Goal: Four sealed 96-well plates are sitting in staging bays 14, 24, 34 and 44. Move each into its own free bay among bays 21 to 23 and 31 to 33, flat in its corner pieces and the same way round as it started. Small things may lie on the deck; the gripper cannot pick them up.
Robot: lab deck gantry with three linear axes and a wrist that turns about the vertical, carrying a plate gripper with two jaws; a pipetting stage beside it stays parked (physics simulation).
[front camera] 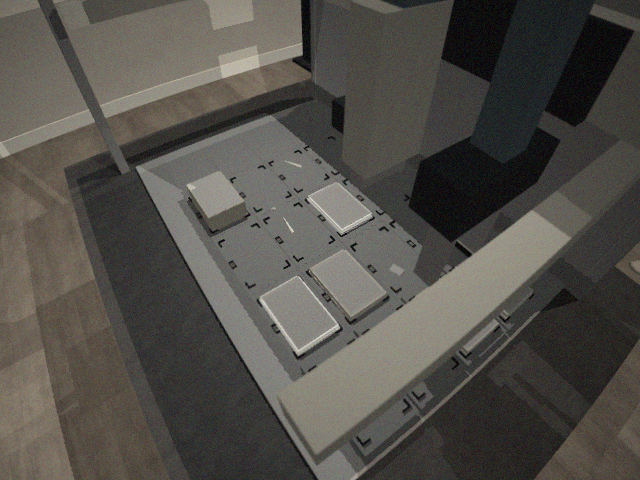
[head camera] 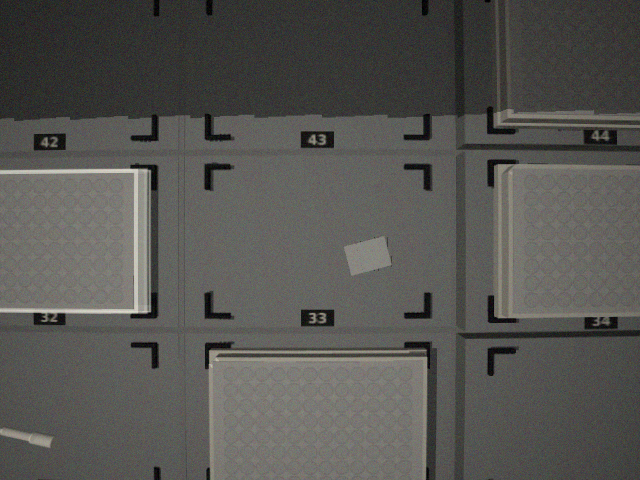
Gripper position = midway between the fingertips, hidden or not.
In view: the gripper (front camera: 445, 264), a tall pale box (front camera: 218, 202) and a small pale square (head camera: 365, 256).
The head camera view misses the tall pale box: it is out of frame.
